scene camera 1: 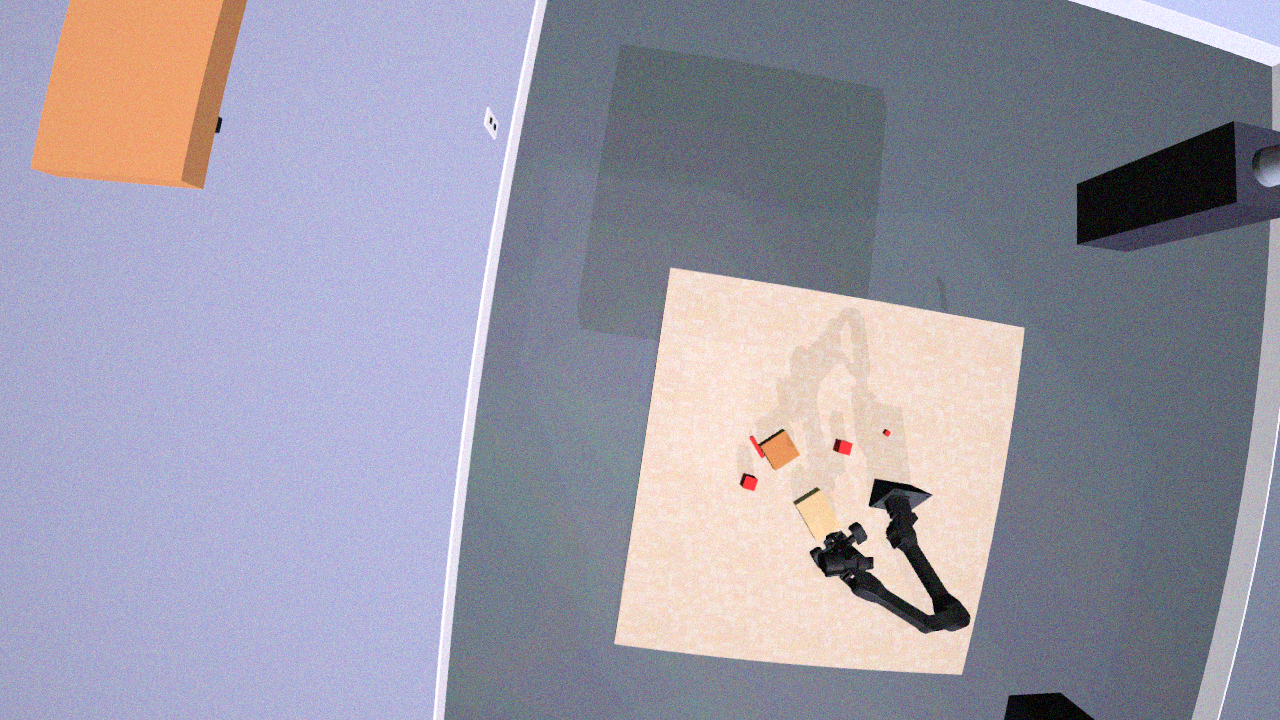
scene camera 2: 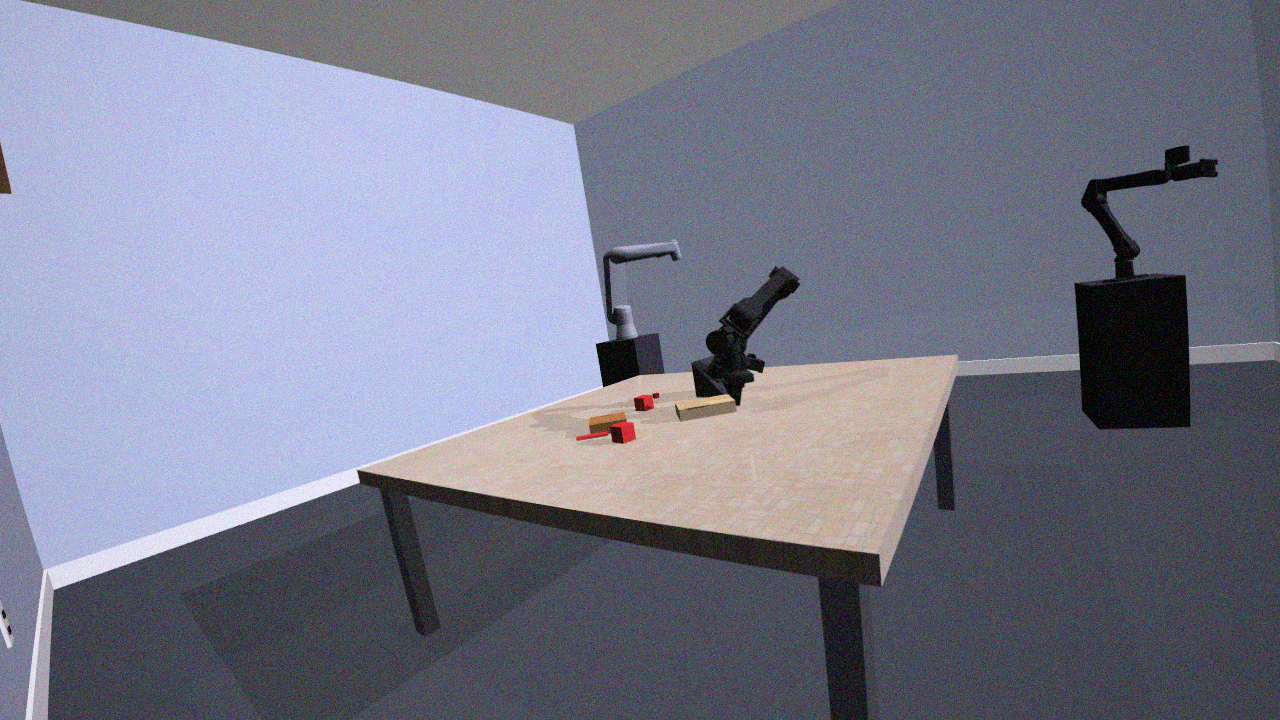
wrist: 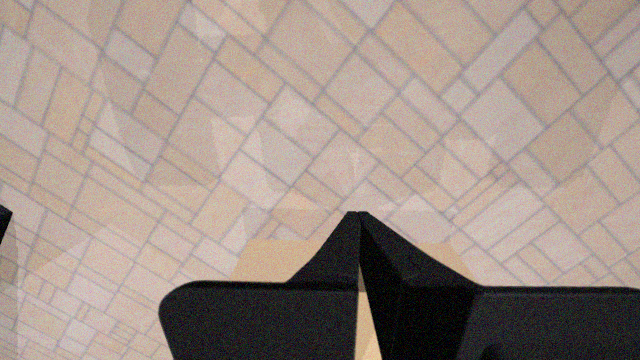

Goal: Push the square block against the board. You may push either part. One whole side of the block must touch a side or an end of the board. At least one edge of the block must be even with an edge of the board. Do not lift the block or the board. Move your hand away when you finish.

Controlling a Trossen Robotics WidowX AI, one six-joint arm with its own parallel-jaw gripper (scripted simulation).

Path:
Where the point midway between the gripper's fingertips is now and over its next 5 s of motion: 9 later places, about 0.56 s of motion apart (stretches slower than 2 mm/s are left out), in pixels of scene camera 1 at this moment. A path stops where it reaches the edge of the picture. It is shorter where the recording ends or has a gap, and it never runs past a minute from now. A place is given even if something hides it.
The gripper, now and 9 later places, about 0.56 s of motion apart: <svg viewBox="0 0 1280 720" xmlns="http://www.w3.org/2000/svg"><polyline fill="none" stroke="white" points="827,534 824,531 822,527 820,524 818,520 816,516 818,520 823,527 829,533 828,532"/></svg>

